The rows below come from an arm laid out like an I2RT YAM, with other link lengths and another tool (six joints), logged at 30 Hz.
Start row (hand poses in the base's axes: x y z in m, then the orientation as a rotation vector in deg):
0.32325 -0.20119 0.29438 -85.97 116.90 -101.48
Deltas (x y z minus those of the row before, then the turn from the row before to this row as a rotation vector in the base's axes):
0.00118 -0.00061 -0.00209 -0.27 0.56 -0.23
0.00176 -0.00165 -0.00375 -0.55 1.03 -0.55
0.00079 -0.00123 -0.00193 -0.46 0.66 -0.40
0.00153 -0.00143 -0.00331 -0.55 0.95 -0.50
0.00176 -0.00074 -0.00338 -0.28 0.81 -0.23
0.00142 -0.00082 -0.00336 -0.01 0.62 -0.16
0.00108 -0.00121 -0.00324 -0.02 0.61 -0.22
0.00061 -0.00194 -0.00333 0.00 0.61 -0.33
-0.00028 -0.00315 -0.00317 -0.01 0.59 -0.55
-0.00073 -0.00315 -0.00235 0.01 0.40 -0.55
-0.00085 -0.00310 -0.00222 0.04 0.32 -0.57
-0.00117 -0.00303 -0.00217 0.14 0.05 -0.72
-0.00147 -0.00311 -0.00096 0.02 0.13 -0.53
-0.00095 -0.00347 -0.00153 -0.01 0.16 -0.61
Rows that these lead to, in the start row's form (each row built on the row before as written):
0.32443 -0.20180 0.29229 -86.54 117.26 -101.69
0.32619 -0.20345 0.28854 -87.51 118.03 -102.19
0.32698 -0.20468 0.28661 -88.12 118.51 -102.67
0.32851 -0.20611 0.28330 88.01 -117.80 101.99
0.33027 -0.20685 0.27992 88.10 -117.20 101.20
0.33169 -0.20767 0.27656 88.24 -116.97 100.45
0.33277 -0.20888 0.27332 88.29 -116.76 99.70
0.33338 -0.21082 0.26999 88.20 -116.62 98.90
0.33310 -0.21397 0.26682 87.81 -116.56 98.06
0.33237 -0.21712 0.26447 87.33 -116.61 97.41
0.33152 -0.22022 0.26225 86.79 -116.74 96.82
0.33035 -0.22325 0.26008 85.94 -117.17 96.40
0.32888 -0.22636 0.25912 85.34 -117.34 96.05
0.32793 -0.22983 0.25759 84.65 -117.49 95.66

